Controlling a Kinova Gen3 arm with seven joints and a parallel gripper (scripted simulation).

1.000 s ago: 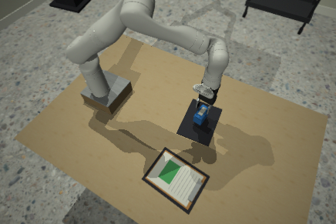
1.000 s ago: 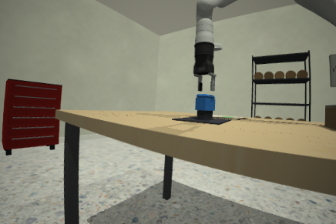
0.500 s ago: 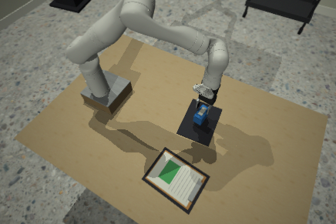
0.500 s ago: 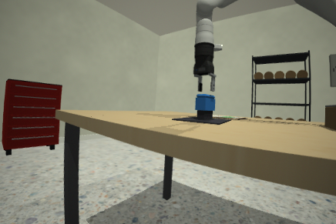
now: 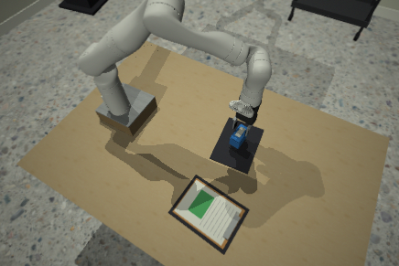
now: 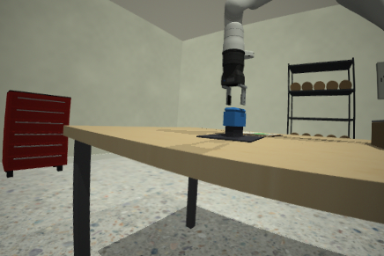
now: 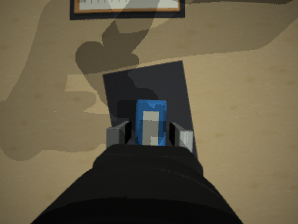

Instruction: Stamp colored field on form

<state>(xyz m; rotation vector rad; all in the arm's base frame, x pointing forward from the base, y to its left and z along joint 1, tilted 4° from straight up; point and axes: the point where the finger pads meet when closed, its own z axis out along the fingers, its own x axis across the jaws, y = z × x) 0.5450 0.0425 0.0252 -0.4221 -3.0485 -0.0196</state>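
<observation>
My hand is 80 mm above the blue stamp. The rest, counted from my hand: clipboard (320 mm to the right, 130 mm below, 10 mm ahead); then dark mat (130 mm below).
</observation>
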